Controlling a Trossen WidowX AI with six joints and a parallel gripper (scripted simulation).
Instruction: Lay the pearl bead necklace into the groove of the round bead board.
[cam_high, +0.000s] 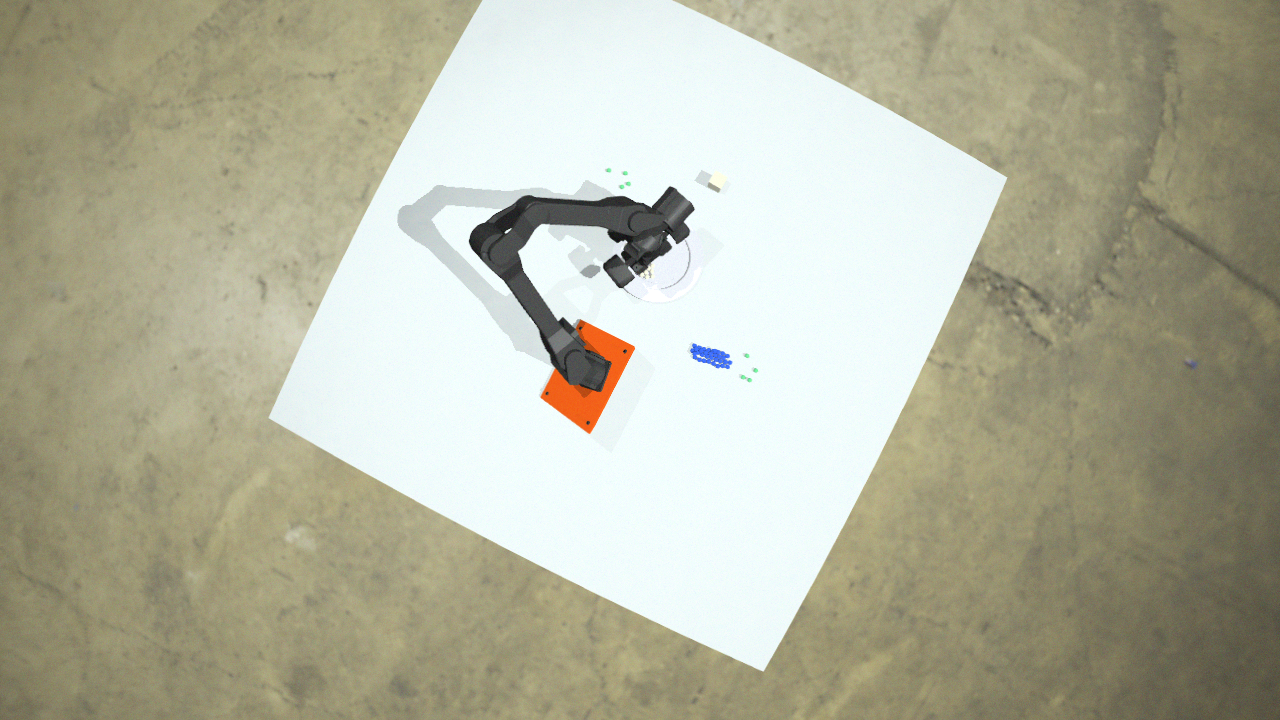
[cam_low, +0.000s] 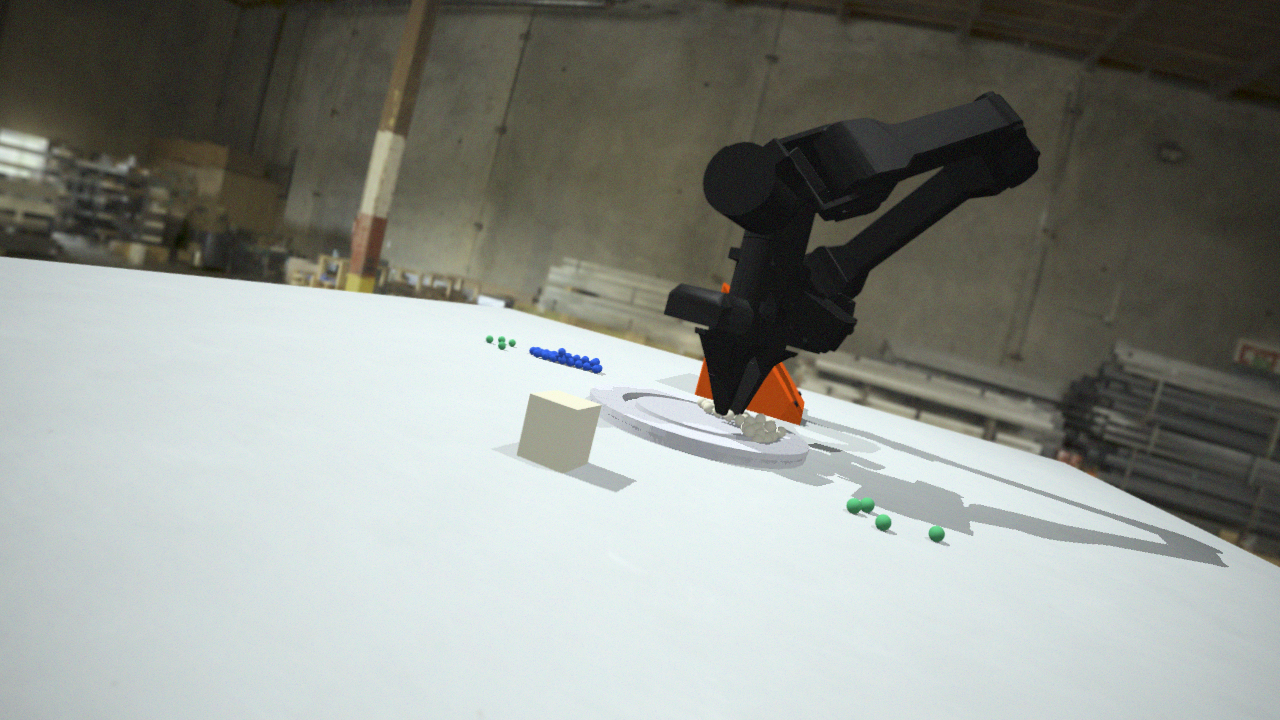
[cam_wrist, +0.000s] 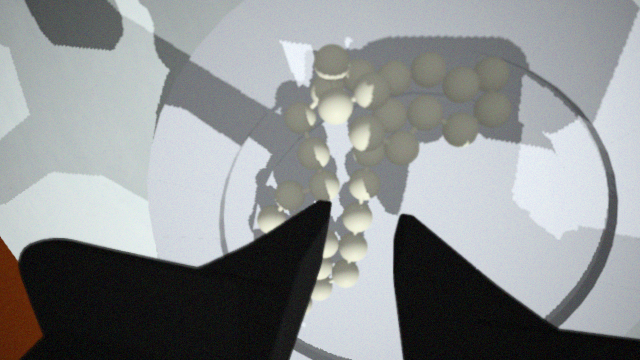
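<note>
The round bead board is 2 cm to the right of my gripper tip, 1 cm below it and 1 cm ahead of it. Also, from my gripper tip: cream cube: 21 cm ahead, 9 cm to the right.
</note>
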